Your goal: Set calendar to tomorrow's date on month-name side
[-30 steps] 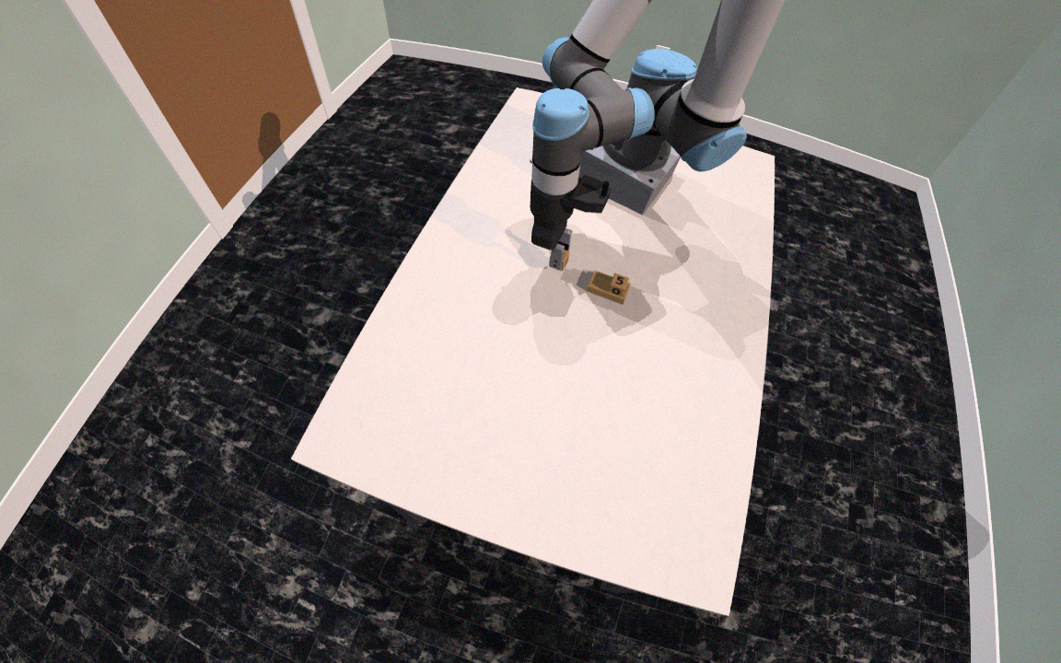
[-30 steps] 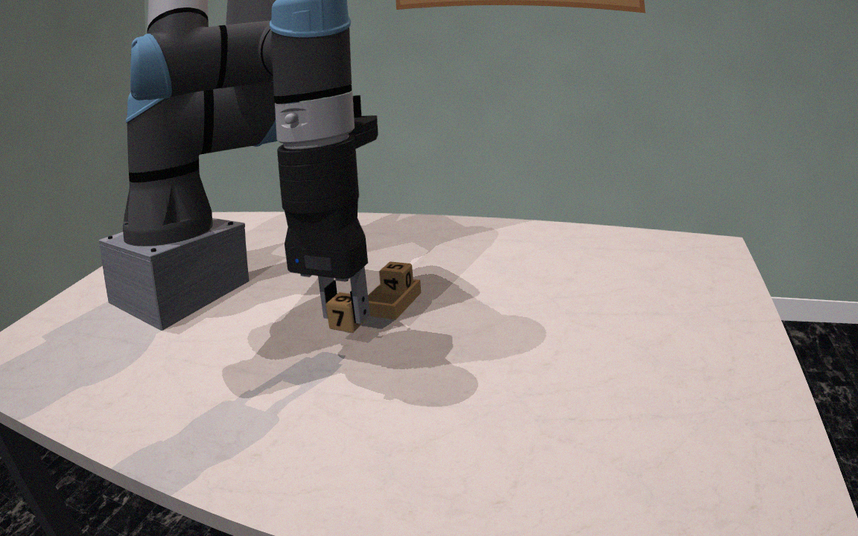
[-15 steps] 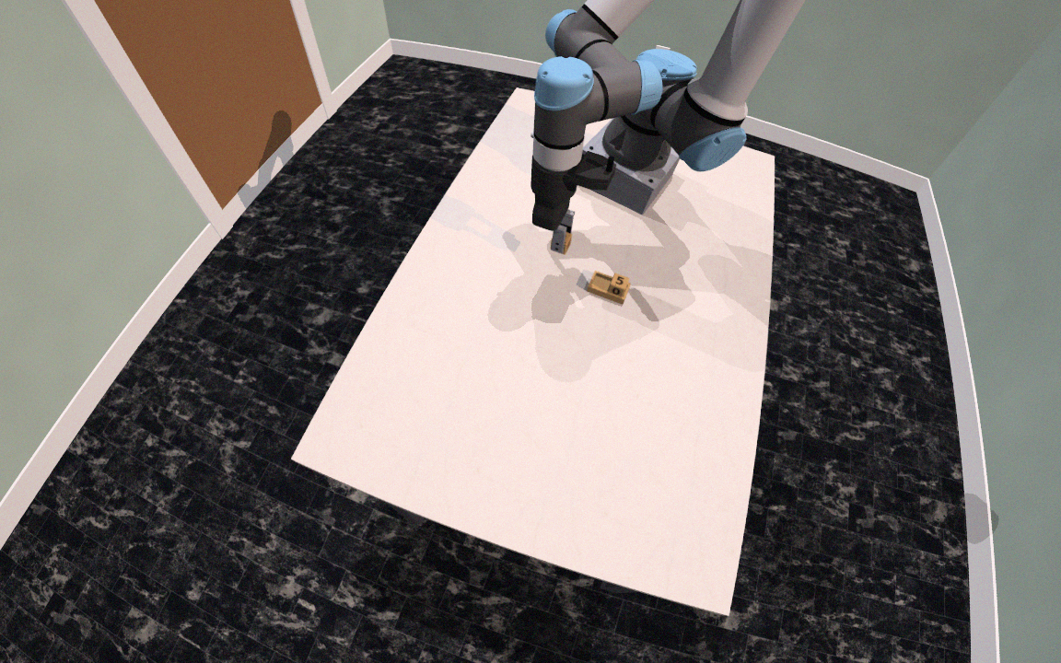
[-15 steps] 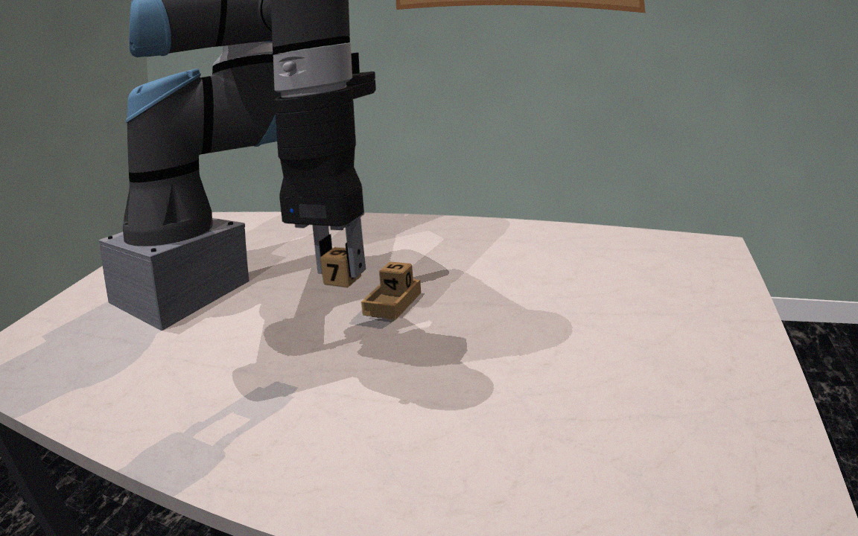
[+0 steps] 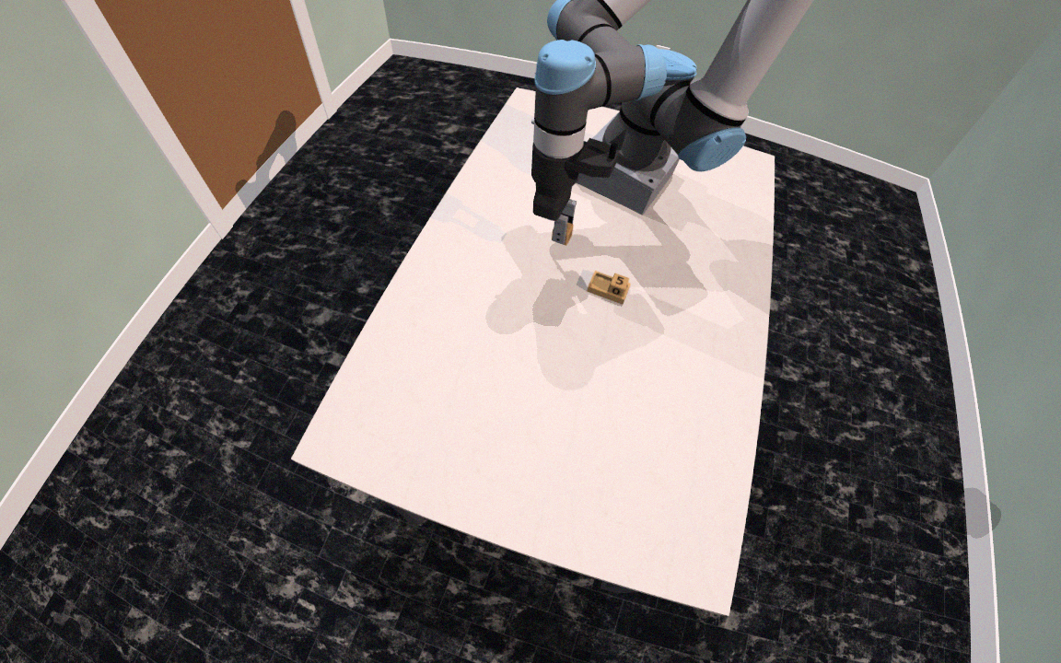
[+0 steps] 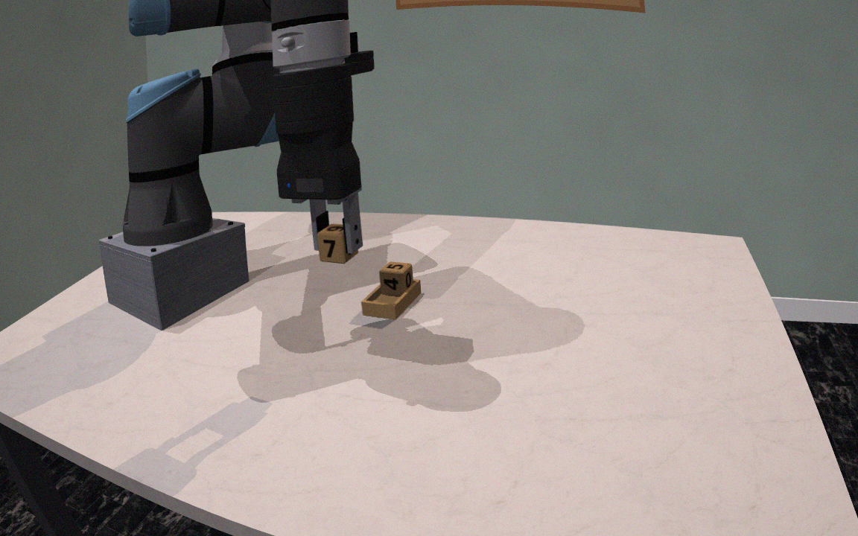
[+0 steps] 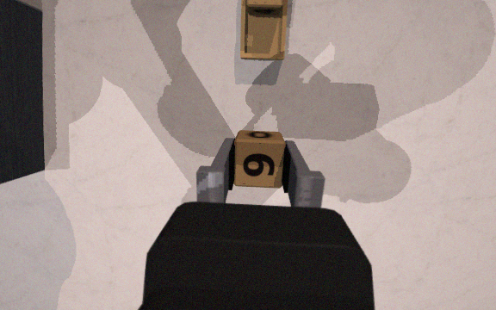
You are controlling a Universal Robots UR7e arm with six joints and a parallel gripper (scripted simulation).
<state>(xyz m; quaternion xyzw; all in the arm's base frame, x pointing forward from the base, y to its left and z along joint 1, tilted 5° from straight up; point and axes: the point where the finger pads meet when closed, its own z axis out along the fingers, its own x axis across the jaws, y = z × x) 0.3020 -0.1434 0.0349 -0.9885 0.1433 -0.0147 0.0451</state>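
The wooden calendar tray lies 3 cm ahead of my hand, 10 cm to the left of it and 12 cm below it.
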